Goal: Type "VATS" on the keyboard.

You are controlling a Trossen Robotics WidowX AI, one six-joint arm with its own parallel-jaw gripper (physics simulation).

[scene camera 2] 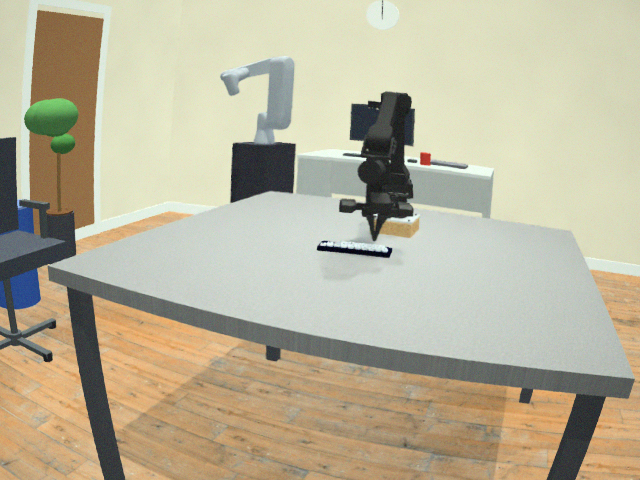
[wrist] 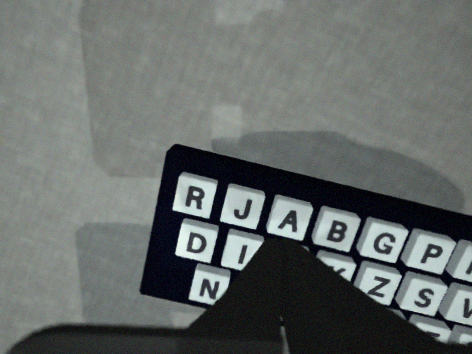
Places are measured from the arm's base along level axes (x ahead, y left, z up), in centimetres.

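Pixels of known places: gripper, fingertip midpoint: (scene camera 2: 374, 240) (wrist: 277, 252); arm's base, origin of the base link: (scene camera 2: 396, 215).
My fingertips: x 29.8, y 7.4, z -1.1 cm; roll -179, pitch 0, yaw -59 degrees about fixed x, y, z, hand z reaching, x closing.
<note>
Ahead of a thing's pixels: the offset from my fingertips to its top centre. Level surfaces: height alone.
The small dark keyboard @[dx +0.3, dy -5.2, dz -1.9 cm] (scene camera 2: 362, 252) (wrist: 159, 250) with white keys lies flat on the table. My gripper (scene camera 2: 374, 239) (wrist: 277, 252) is shut and empty, pointing down, at the keyboard's right part in the scene view. In the wrist view its tip shows just below the A key @[dx +0.5, dy -0.4, dz -1.9 cm] (wrist: 288, 219), covering the key beneath it. The A key's letter is uncovered. The S key @[dx +0.8, dy -6.4, dz -1.9 cm] (wrist: 424, 298) shows to the right, and a key that looks like V @[dx +1.3, dy -8.1, dz -1.9 cm] (wrist: 465, 306) is cut by the right edge. The T key does not show in the wrist view. Contact with a key cannot be told.
The grey table @[dz -3.7 cm] (scene camera 2: 206, 289) carries a tan block with a white top (scene camera 2: 400, 227) behind the gripper, at the arm's base. A white desk (scene camera 2: 330, 173) with a monitor and a red object (scene camera 2: 424, 158) stands behind. A chair (scene camera 2: 31, 248) stands left of the table.
</note>
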